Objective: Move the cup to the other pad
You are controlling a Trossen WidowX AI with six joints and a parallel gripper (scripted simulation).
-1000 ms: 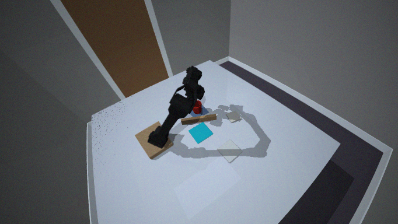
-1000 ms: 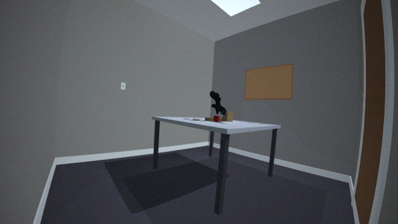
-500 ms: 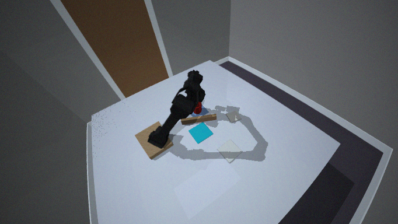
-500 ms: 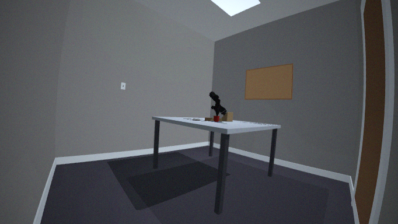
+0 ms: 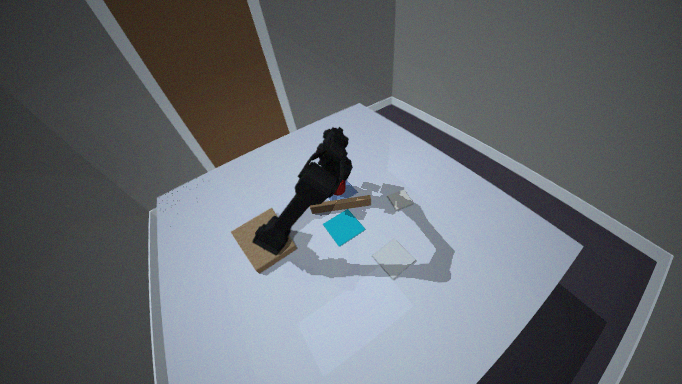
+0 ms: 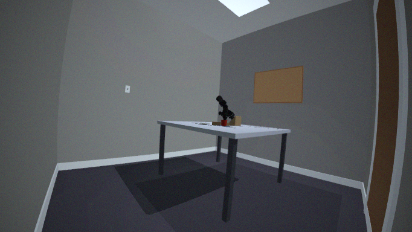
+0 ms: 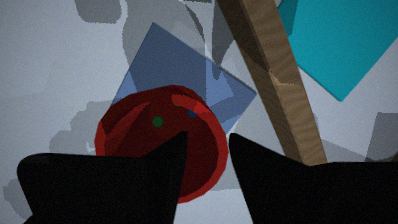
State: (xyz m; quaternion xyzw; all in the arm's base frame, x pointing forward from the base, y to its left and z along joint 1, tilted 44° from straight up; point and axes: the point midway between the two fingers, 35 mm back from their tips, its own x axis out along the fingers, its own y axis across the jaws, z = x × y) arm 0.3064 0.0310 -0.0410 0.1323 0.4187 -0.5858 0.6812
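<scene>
The red cup is 30 mm ahead of my gripper tip, 10 mm to the left of it and 10 mm below it. Round my gripper tip: teal pad: 70 mm behind, 140 mm to the right, 60 mm below; blue pad: 30 mm ahead, 10 mm to the left, 60 mm below.
</scene>
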